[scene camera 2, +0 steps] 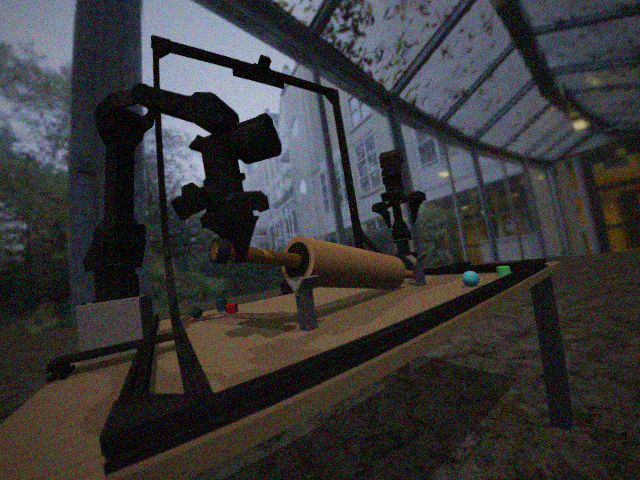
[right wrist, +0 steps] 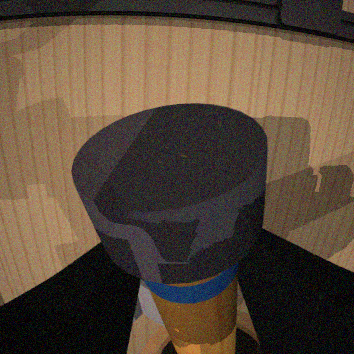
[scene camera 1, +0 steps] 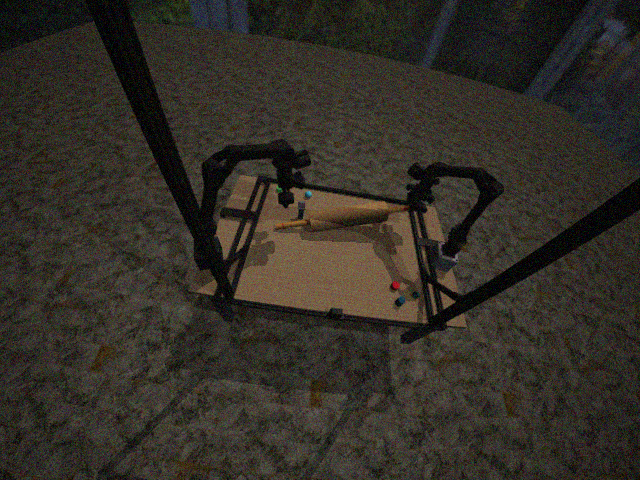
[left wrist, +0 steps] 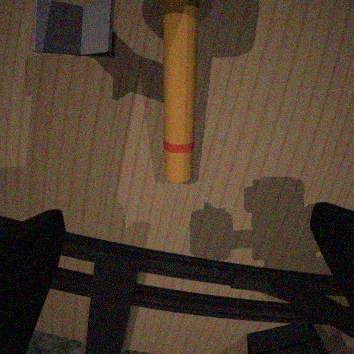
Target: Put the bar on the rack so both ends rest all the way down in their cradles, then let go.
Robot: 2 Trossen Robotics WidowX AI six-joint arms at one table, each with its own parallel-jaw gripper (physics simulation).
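Seen in the pictures: left gripper, fingertip midpoint: point(scene camera 2: 401, 225) point(left wrist: 191, 219); right gripper, fingertip midpoint: point(scene camera 2: 239, 262) point(right wrist: 185, 232) point(scene camera 1: 408, 210); left arm's base, link origin: point(scene camera 2: 404, 253); right arm's base, link origin: point(scene camera 2: 117, 299) point(scene camera 1: 448, 251).
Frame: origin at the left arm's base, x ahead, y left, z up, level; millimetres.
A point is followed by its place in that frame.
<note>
The bar is a wooden rolling pin point(scene camera 1: 351, 213) {y 19, x 665, z 42 mm} point(scene camera 2: 346, 266) {y 75, x 769, z 5 mm} lying across the back of the wooden board point(scene camera 1: 330, 269) {y -178, x 510, z -93 mm} point(scene camera 2: 248, 356) {y 32, x 1019, z -93 mm}. My right gripper point(scene camera 1: 417, 203) {y -17, x 976, z 42 mm} point(scene camera 2: 227, 249) point(right wrist: 185, 232) {y -17, x 976, z 42 mm} is shut on its blue-banded handle point(right wrist: 192, 291) {y -15, x 982, z 74 mm} beside a grey V cradle point(scene camera 2: 305, 302) point(right wrist: 147, 246). The red-banded handle point(scene camera 1: 289, 224) {y 88, x 381, z -52 mm} point(left wrist: 178, 95) {y 94, x 396, z -46 mm} lies low beside the other cradle point(scene camera 1: 300, 208) {y 134, x 446, z 1 mm} point(left wrist: 74, 26) {y 159, x 462, z -19 mm} point(scene camera 2: 418, 270) {y 158, x 472, z -47 mm}, not in it. My left gripper point(scene camera 1: 285, 199) {y 102, x 361, z 105 mm} point(scene camera 2: 400, 242) point(left wrist: 191, 219) {y 102, x 361, z 105 mm} is open and empty above that handle's tip.
A black frame point(scene camera 1: 356, 194) {y 250, x 828, z -78 mm} point(scene camera 2: 330, 361) {y 181, x 1036, z -77 mm} edges the board. A cyan ball point(scene camera 1: 309, 194) {y 282, x 543, z -61 mm} point(scene camera 2: 470, 277) {y 297, x 560, z -69 mm} and a green piece point(scene camera 1: 279, 190) {y 362, x 390, z -79 mm} point(scene camera 2: 502, 270) {y 374, x 410, z -78 mm} lie by the left gripper. A red piece point(scene camera 1: 395, 284) {y -338, x 768, z -69 mm} point(scene camera 2: 231, 308) {y -327, x 781, z -80 mm} and teal pieces point(scene camera 1: 400, 300) {y -416, x 744, z -54 mm} lie at the front right. Black tripod legs point(scene camera 1: 154, 129) {y -225, x 65, z 640 mm} cross the scene.
</note>
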